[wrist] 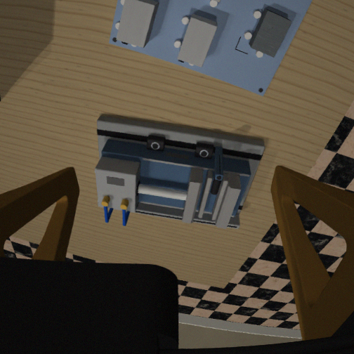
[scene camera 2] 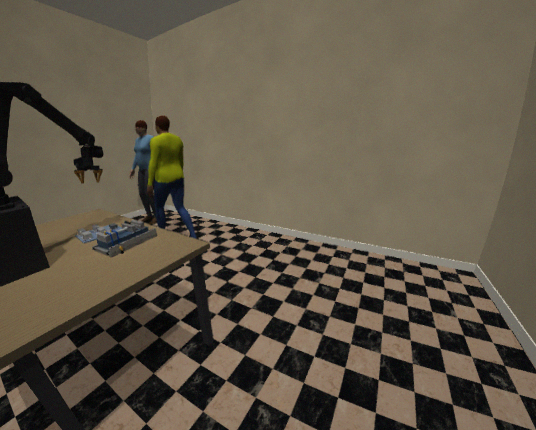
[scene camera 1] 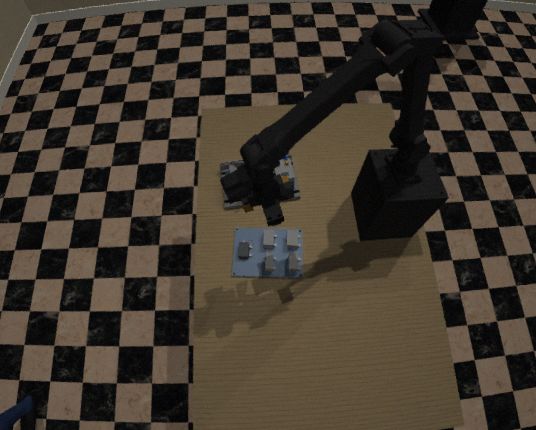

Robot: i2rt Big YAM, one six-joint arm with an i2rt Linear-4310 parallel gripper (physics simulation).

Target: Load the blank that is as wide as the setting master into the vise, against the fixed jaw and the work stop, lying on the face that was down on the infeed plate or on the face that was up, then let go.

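Where they show: gripper, fingertip midpoint: [scene camera 2: 90, 183]; arm's base, link origin: [scene camera 1: 402, 169].
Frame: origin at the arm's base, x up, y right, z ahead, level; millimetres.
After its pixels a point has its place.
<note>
My gripper [scene camera 1: 267, 194] {x 20, y -54, z 451 mm} [scene camera 2: 91, 180] {x 20, y -54, z 451 mm} [wrist: 174, 177] is open and empty, high above the vise [scene camera 1: 296, 189] {x -294, y 143, z 302 mm} [scene camera 2: 122, 237] {x -255, y 253, z 398 mm} [wrist: 180, 131]. In the wrist view the vise has a grey block [wrist: 117, 175] at its left, two upright grey jaw plates [wrist: 192, 195] [wrist: 229, 200] at its right and a dark blue arm [wrist: 218, 165] reaching over the gap between them. Several light grey blanks [scene camera 1: 269, 238] {x -268, y -53, z 447 mm} [wrist: 198, 40] and one darker grey block [scene camera 1: 243, 249] {x -280, y -74, z 548 mm} [wrist: 271, 31] stand on the blue infeed plate [scene camera 1: 254, 235] {x -305, y -17, z 498 mm} [wrist: 225, 70]. I cannot tell which widths match.
Small white pegs stand beside the blocks on the plate. Two blue-tipped screws [wrist: 124, 215] stick out of the vise's left block. The wooden table [scene camera 1: 320, 350] {x -313, y -473, z 348 mm} [scene camera 2: 75, 280] {x -313, y 340, z 85 mm} ends close beyond the vise. Two people [scene camera 2: 167, 160] [scene camera 2: 142, 150] stand beyond the table.
</note>
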